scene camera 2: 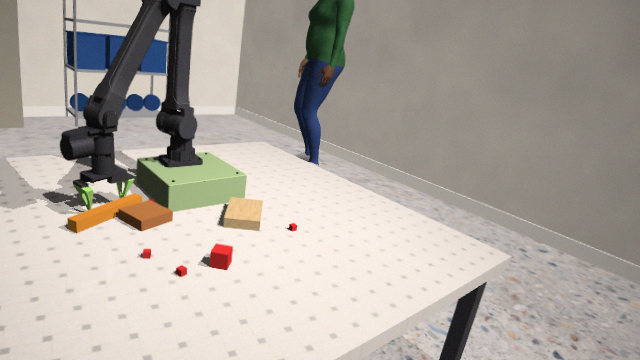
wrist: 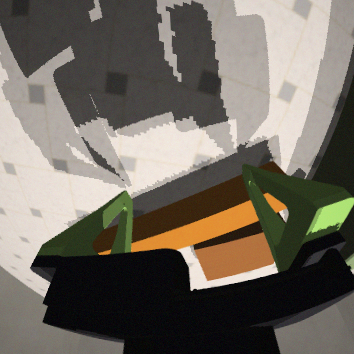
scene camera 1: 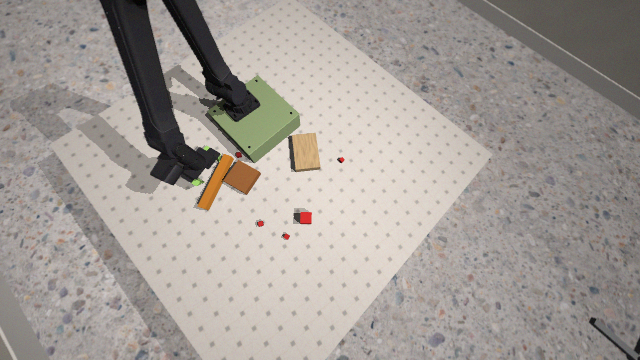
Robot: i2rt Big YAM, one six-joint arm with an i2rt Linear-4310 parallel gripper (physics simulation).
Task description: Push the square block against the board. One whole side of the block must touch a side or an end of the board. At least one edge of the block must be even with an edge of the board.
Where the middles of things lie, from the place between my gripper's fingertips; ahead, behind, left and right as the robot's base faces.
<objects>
My hand is 50 mm short of the orange board [scene camera 2: 80, 222] and 10 mm to the left of it. The rest, counted from my hand: brown square block [scene camera 2: 145, 215] 100 mm ahead, 80 mm to the left; then light wooden block [scene camera 2: 241, 213] 330 mm to the left, 180 mm ahead.
</objects>
